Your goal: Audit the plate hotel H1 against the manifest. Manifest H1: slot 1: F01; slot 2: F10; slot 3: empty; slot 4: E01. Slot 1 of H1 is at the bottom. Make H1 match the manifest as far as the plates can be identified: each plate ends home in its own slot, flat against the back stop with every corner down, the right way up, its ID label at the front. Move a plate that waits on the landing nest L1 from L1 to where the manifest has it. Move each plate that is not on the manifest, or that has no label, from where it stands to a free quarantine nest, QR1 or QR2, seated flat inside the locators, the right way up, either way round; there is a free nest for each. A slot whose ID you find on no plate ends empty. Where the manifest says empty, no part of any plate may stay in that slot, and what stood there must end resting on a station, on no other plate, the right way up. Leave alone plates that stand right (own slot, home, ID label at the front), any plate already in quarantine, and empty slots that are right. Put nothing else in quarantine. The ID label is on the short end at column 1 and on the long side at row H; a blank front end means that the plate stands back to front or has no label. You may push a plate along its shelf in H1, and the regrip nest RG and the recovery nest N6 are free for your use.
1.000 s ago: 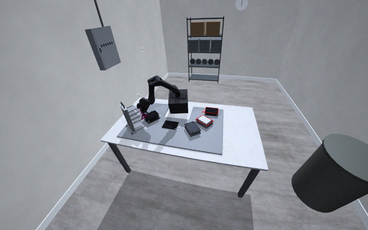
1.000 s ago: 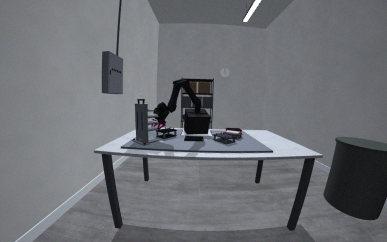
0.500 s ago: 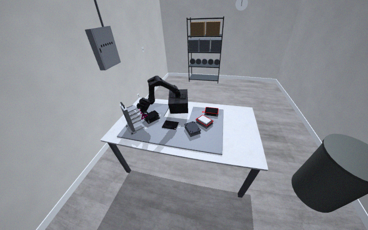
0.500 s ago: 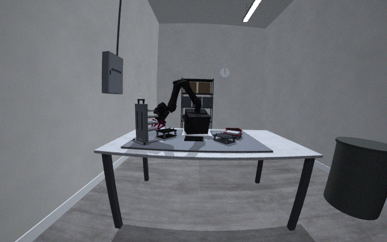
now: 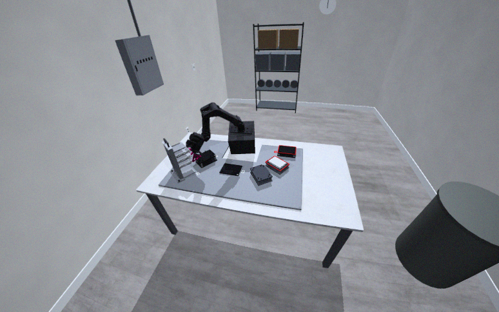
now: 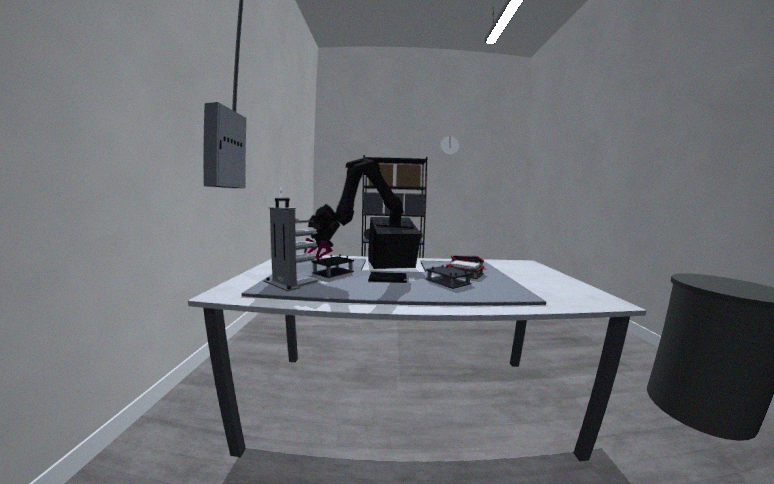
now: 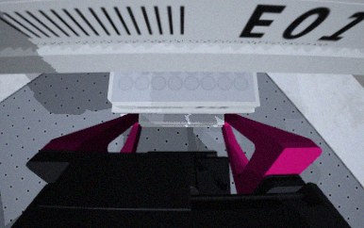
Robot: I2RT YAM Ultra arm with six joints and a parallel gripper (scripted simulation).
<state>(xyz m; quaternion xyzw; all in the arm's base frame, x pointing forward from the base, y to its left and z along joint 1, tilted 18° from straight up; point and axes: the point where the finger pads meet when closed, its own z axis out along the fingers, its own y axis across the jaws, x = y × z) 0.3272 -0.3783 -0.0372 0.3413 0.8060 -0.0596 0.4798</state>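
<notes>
Now: hand 10 cm past the black regrip nest, 8 cm to the right of it and 4 cm above it. Round my hand: H1 tag: 10 cm below, 7 cm to the left, 7 cm ahead.
</notes>
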